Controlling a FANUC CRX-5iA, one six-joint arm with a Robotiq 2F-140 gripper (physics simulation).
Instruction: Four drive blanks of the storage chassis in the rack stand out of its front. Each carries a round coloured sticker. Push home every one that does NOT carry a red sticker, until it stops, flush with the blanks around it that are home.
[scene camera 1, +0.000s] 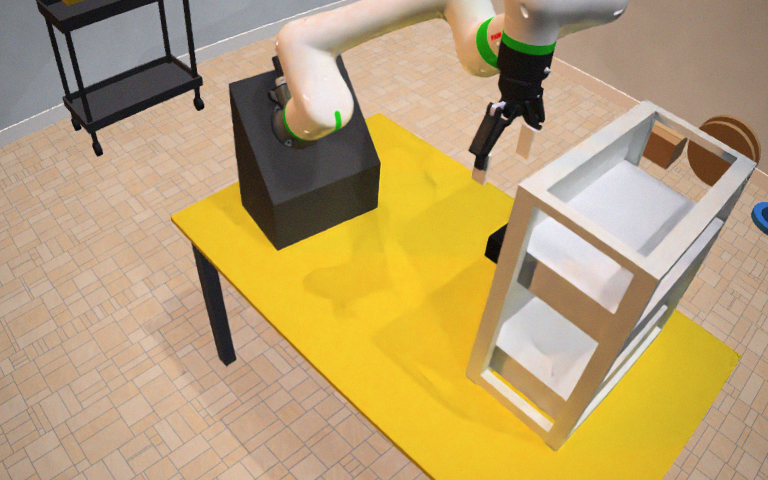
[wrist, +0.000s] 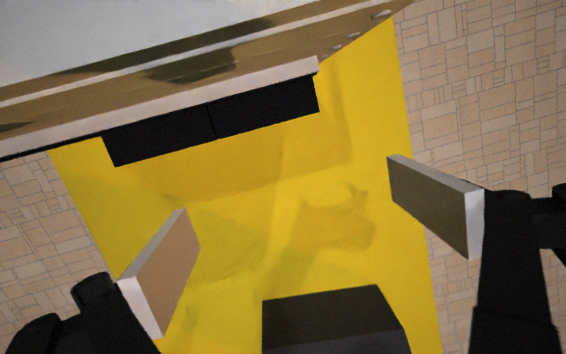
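The gripper appears in the pictures, and the wrist view shows it as well. A rack can also be seen in the pictures.
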